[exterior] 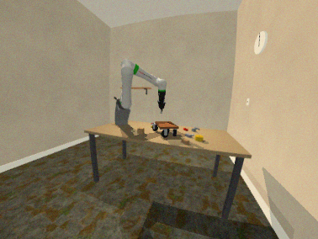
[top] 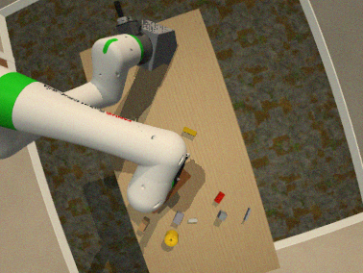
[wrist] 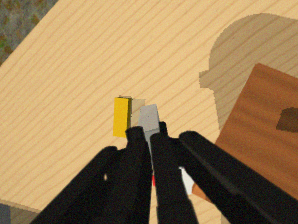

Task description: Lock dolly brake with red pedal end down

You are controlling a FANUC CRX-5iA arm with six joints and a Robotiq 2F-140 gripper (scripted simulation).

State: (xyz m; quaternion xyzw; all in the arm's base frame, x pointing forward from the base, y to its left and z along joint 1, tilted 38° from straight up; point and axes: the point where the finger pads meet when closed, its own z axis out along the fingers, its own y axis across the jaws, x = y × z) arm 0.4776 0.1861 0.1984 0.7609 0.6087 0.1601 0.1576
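My hand is 16 cm above the brake pedal, 9 cm to the left of it and 8 cm past it. From my hand the other things lie so: yellow block 24 cm below, 11 cm behind, 4 cm to the left; tan block 29 cm to the right, 22 cm below, 13 cm behind; red block 32 cm ahead, 23 cm below, 13 cm to the left.
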